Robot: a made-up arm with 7 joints. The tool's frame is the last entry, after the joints. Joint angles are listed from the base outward.
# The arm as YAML. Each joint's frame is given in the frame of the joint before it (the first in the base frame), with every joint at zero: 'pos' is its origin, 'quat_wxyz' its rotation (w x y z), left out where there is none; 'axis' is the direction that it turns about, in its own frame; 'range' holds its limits. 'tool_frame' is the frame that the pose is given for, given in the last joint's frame.
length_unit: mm
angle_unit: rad
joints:
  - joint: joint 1
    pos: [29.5, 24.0, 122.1]
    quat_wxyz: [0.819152, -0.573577, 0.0, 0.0]
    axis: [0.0, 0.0, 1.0]
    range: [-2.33, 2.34]
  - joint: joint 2
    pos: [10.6, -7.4, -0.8]
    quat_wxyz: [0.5, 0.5, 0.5, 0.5]
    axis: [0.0, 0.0, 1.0]
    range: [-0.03, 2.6]
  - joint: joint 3
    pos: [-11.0, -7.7, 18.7]
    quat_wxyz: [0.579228, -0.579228, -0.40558, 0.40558]
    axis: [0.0, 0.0, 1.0]
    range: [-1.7, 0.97]
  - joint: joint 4
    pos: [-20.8, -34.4, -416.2]
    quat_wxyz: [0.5, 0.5, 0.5, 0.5]
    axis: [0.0, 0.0, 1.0]
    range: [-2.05, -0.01]
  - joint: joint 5
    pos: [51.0, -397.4, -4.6]
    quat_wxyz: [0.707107, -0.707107, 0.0, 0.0]
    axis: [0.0, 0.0, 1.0]
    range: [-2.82, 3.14]
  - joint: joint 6
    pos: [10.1, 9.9, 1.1]
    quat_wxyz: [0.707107, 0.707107, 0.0, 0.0]
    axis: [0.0, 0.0, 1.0]
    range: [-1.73, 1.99]
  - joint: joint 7
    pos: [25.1, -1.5, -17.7]
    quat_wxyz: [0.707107, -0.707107, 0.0, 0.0]
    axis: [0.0, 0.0, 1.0]
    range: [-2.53, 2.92]
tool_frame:
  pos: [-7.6, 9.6, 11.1]
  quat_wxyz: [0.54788, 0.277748, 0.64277, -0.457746]
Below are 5 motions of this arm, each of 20 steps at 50 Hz.
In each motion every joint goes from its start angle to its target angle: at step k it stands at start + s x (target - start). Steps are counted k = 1, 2, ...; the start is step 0. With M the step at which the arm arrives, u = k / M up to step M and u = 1 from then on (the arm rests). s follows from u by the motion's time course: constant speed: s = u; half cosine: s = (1 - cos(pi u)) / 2; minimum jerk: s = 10 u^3 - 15 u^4 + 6 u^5.
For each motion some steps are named. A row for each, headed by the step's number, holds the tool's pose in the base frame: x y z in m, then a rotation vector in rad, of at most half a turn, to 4 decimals.
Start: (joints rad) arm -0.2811 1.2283 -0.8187 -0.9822 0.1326 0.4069 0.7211
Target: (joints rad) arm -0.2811 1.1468 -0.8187 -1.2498 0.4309 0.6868 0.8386
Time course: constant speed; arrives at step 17
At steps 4, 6, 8, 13, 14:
4: 0.4142 0.4991 -0.2978 -1.2384 -0.0698 0.8343
6: 0.4195 0.4812 -0.3028 -1.2853 -0.0721 0.8598
8: 0.4244 0.4632 -0.3072 -1.3312 -0.0721 0.8869
13: 0.4349 0.4176 -0.3155 -1.4413 -0.0617 0.9608
14: 0.4367 0.4085 -0.3167 -1.4623 -0.0577 0.9767

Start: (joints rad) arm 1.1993 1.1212 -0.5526 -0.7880 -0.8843 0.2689 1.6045
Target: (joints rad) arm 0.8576 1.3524 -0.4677 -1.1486 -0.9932 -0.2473 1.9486
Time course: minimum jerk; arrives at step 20
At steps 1, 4, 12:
1: -0.4740 0.5505 -0.1588 -0.5077 0.5308 1.6353
4: -0.4563 0.5589 -0.1700 -0.5624 0.5216 1.6222
12: -0.2374 0.6266 -0.2566 -1.0998 0.5147 1.4350

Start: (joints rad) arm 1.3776 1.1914 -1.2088 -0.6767 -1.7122 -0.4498 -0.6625
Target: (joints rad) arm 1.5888 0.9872 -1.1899 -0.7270 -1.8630 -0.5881 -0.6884
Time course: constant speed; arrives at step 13
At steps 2, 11, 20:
2: -0.6190 0.4906 0.0457 0.3666 -2.2868 1.6772
11: -0.6996 0.3524 0.0850 0.7234 -2.0725 1.8076
20: -0.7134 0.3198 0.0958 0.7990 -2.0224 1.8321

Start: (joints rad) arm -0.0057 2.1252 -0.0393 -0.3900 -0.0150 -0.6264 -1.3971
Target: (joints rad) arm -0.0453 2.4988 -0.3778 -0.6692 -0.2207 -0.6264 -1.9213
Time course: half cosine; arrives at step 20
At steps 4, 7, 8, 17, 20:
4: 0.1655 0.7460 0.5208 1.5112 0.4152 0.3181
7: 0.1786 0.7194 0.5621 1.6891 0.5347 0.2735
8: 0.1837 0.7081 0.5780 1.7606 0.5845 0.2545
17: 0.2181 0.6074 0.6862 2.3163 1.0250 0.0673
20: 0.2204 0.5980 0.6940 2.3624 1.0680 0.0465

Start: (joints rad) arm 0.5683 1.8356 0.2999 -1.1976 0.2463 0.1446 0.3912
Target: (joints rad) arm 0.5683 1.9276 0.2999 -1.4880 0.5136 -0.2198 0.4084
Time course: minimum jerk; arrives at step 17
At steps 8, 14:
8: 0.4025 0.6237 0.1198 -0.8615 -0.1292 0.1117
14: 0.4376 0.5615 0.1128 -1.0414 0.0174 -0.1754

